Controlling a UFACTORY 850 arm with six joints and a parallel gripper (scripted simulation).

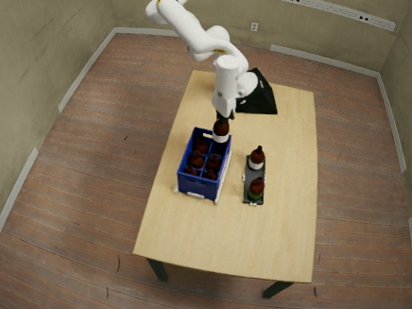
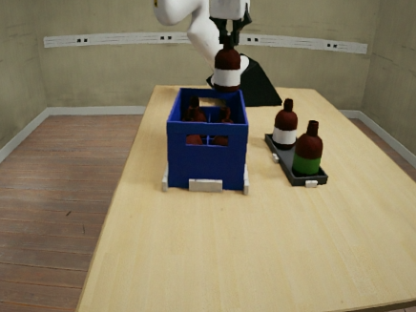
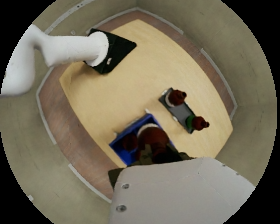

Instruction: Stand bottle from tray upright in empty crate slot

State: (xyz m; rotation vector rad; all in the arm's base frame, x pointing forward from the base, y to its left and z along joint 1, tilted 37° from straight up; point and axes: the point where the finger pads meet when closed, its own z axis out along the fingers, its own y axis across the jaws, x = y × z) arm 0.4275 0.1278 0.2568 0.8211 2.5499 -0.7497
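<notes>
My gripper is now 25 cm above the blue crate, 9 cm short of it and 5 cm to the left of it. Also, from my hand: dark tray 32 cm below, 20 cm to the left, 7 cm ahead.
</notes>
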